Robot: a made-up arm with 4 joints. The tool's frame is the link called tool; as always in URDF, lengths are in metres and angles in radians.
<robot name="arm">
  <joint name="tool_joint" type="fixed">
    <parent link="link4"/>
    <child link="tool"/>
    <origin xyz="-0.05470 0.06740 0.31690" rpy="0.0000 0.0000 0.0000"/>
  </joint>
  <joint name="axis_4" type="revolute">
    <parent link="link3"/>
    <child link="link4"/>
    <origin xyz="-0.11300 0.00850 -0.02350" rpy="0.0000 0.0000 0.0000"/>
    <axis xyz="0 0 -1"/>
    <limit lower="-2.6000" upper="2.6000" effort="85" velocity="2.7"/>
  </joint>
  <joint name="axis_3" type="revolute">
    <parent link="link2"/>
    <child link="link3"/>
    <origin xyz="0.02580 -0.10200 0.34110" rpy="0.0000 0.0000 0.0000"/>
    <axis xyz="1 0 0"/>
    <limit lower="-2.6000" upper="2.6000" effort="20" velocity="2.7"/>
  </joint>
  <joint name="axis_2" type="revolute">
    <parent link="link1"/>
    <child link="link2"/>
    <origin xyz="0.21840 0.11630 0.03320" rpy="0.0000 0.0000 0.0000"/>
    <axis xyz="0 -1 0"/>
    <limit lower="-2.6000" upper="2.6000" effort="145" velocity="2"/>
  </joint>
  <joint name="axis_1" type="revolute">
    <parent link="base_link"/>
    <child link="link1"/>
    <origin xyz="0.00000 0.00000 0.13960" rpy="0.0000 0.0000 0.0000"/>
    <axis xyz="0 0 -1"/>
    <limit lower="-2.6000" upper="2.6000" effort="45" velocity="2.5"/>
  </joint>
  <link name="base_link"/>
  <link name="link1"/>
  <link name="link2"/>
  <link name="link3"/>
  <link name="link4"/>
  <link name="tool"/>
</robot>
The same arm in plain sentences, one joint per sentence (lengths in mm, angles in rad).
The arm has four revolute joints in a row. What follows holds with every joint at zero, and every direction is one of the base frame's.
The first joint is mounted 139.6 mm along +z from the base frame's origin and turns about -z, from -2.6 to 2.6 rad.
The second joint is mounted 218.4 mm along +x and 116.3 mm along +y and 33.2 mm along +z from the first joint and turns about -y, from -2.6 to 2.6 rad.
The third joint is mounted 25.8 mm along +x and 102 mm along -y and 341.1 mm along +z from the second joint and turns about +x, from -2.6 to 2.6 rad.
The fourth joint is mounted 113 mm along -x and 8.5 mm along +y and 23.5 mm along -z from the third joint and turns about -z, from -2.6 to 2.6 rad.
The tool frame, which is the frame that the pose is given for, is mounted 54.7 mm along -x and 67.4 mm along +y and 316.9 mm along +z from the fourth joint; its axes are parallel to the base frame's.

